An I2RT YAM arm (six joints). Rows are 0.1 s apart.
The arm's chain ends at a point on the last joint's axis. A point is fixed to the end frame.
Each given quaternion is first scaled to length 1.
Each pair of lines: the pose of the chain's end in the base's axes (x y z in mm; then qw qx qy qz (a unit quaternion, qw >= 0)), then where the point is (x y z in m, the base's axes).
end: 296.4, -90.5, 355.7, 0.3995, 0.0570, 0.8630, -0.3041
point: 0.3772 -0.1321 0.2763
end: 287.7, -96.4, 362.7, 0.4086, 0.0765, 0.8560, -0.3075
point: 0.3697 -0.1402 0.2858
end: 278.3, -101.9, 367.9, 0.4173, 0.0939, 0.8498, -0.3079
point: 0.3615 -0.1472 0.2932
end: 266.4, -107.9, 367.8, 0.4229, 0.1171, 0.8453, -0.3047
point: 0.3501 -0.1545 0.2944
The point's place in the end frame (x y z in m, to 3 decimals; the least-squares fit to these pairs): 0.009 0.032 0.116
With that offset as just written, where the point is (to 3 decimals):
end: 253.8, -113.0, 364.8, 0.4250, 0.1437, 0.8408, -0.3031
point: 0.337 -0.162 0.292
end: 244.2, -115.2, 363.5, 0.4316, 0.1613, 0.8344, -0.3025
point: 0.328 -0.165 0.293
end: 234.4, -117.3, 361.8, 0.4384, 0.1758, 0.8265, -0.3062
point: 0.319 -0.170 0.293
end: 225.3, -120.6, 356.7, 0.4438, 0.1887, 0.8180, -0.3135
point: 0.310 -0.176 0.291
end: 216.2, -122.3, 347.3, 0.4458, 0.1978, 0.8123, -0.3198
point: 0.300 -0.180 0.282
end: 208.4, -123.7, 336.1, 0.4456, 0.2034, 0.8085, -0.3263
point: 0.292 -0.183 0.272
